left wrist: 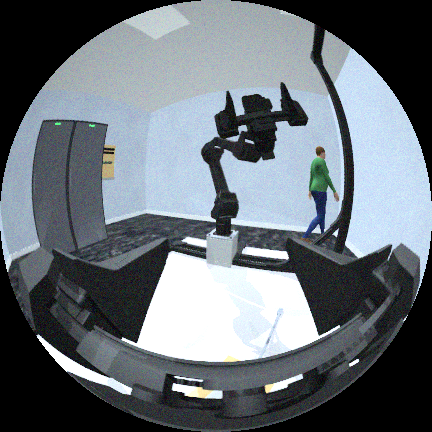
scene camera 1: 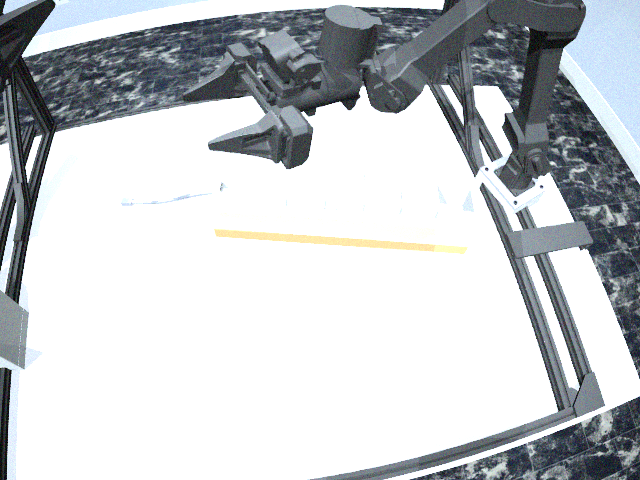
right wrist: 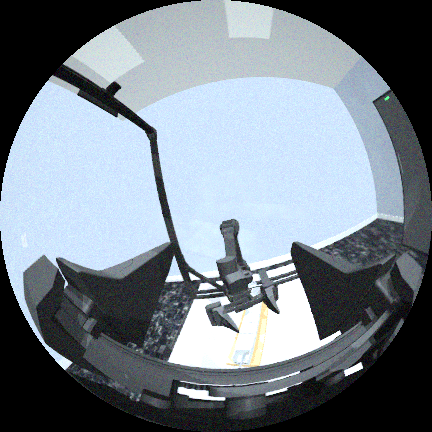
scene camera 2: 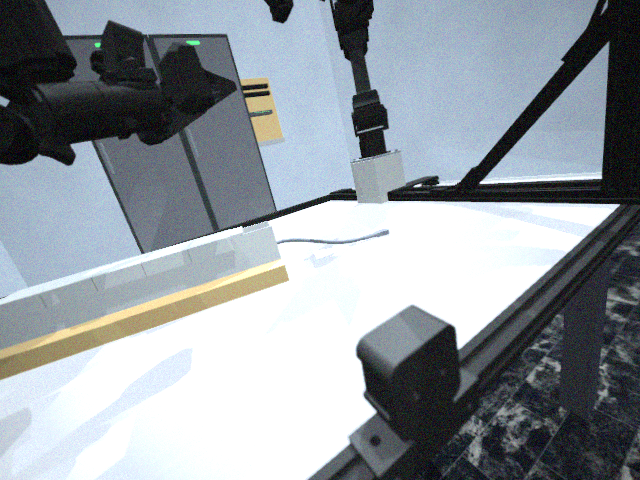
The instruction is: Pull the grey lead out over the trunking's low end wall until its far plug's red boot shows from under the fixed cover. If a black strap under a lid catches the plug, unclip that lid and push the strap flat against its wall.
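Places are measured from the left arm's base along level axes (x ahead, y left, z up), in metres.
Pixels of known places: left gripper, fingertip midpoint: (left wrist: pixel 229 244) (scene camera 1: pixel 194 120) (right wrist: pixel 259 322) (scene camera 2: pixel 219 98); right gripper, fingertip midpoint: (left wrist: pixel 255 85) (right wrist: pixel 234 248); left arm's base, link origin: (scene camera 1: pixel 514 178); right arm's base, link origin: (left wrist: pixel 222 232) (scene camera 2: pixel 374 155).
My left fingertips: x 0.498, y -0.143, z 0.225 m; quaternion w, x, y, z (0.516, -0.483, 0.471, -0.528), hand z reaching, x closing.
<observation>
For each thing: its top centre in the pictures, then the offset to it from my left fingertips. "spot": a spot on its surface instead. Level surfaces: height alone.
- grey lead, surface spot: (scene camera 2: pixel 320 241) (scene camera 1: pixel 181 196) spot: dy -0.103, dx +0.031, dz -0.243 m
- pale trunking, top centre: (scene camera 1: pixel 348 187) (scene camera 2: pixel 121 264) (right wrist: pixel 250 315) dy +0.046, dx -0.192, dz -0.190 m
- table, surface height: dz -0.267 m
The grey lead (scene camera 1: pixel 170 199) (scene camera 2: pixel 320 241) (left wrist: pixel 270 330) lies on the table, running out of one end of the pale trunking (scene camera 2: pixel 206 263) (right wrist: pixel 247 332). Its free end is at the left in scene camera 1. The trunking is washed out in scene camera 1; faint lid seams show in scene camera 2. No red boot or black strap shows. My left gripper (scene camera 1: pixel 196 121) (right wrist: pixel 259 322) is open and empty, raised above the table behind the trunking in scene camera 1. My right gripper (left wrist: pixel 255 85) is open and empty, high up, well away from the lead.
A yellow strip (scene camera 1: pixel 336 240) (scene camera 2: pixel 155 310) runs along the trunking's long side. Dark frame rails (scene camera 1: pixel 537 310) edge the table (scene camera 1: pixel 232 361). A dark box-shaped device (scene camera 2: pixel 410 366) sits on the near rail in scene camera 2. A person (left wrist: pixel 321 185) stands beyond the table.
</observation>
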